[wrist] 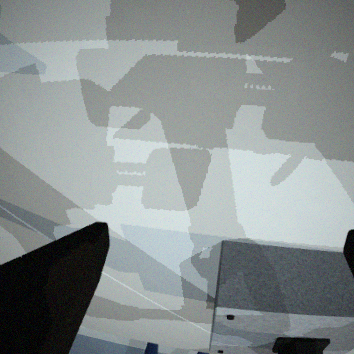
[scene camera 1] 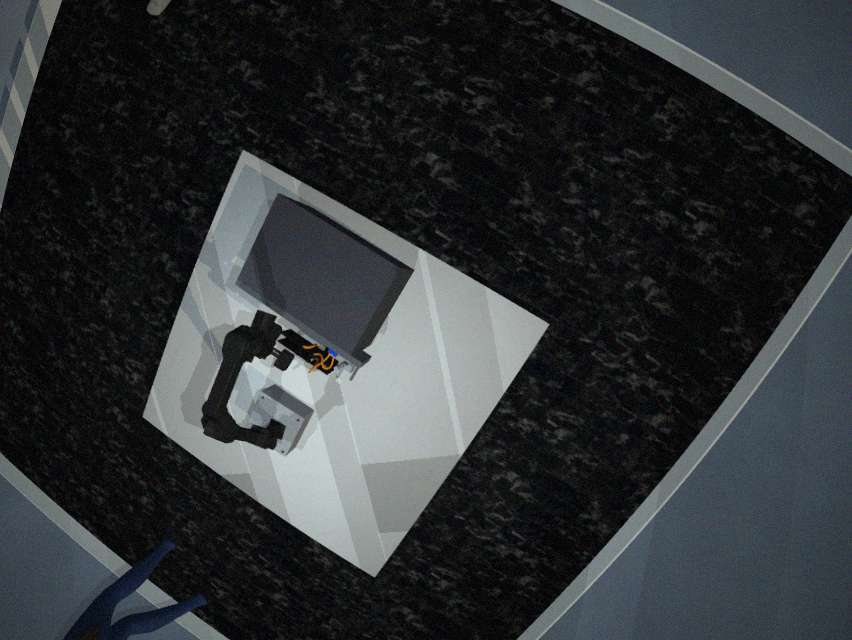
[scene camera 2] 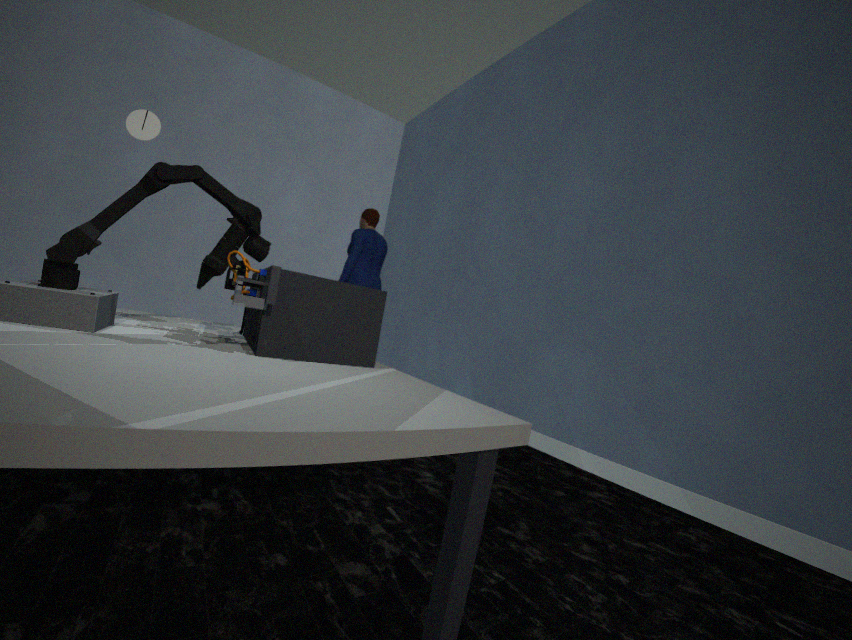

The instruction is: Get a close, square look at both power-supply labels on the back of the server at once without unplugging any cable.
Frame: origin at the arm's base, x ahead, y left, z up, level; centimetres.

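Seen in the pictures: gripper, fingertip midpoint: [wrist: 228,238] [scene camera 1: 272,349] [scene camera 2: 199,286]; arm's base at its link origin: [wrist: 298,344] [scene camera 1: 276,429] [scene camera 2: 58,287].
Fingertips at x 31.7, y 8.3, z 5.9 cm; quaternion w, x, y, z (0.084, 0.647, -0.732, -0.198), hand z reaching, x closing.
Offsets run from my fingertips to a thing's top centre. "pt": to the spot under its first point. Level surfaces: height alone.
The server [scene camera 1: 323,275] [scene camera 2: 323,320] is a large dark grey box on the table. At its back, facing the arm's base, are orange cables [scene camera 1: 329,360] [scene camera 2: 234,253], blue parts @(pt dx +11.6, dy -22.4, dz +6.7 cm) [scene camera 1: 331,352] [scene camera 2: 263,272] and a light grey bracket @(pt dx +8.5, dy -29.0, dz -1.4 cm) [scene camera 2: 249,301]. The power-supply labels cannot be made out in any view. My gripper [scene camera 2: 200,283] [wrist: 228,238] is open and empty, its fingers wide apart in the wrist view. It hangs above the table behind the server, pointing down and back towards the arm's base, close to the cables. Whether it touches them is unclear.
The arm stands on a grey base block [scene camera 1: 297,407] [scene camera 2: 82,310] [wrist: 285,277], which the wrist view sees along with shadowed table top @(dz -14.1 cm) [wrist: 150,75]. The white table [scene camera 1: 406,413] [scene camera 2: 275,444] has an edge beyond the server. A person in blue [scene camera 1: 134,616] [scene camera 2: 366,254] stands beyond the table.
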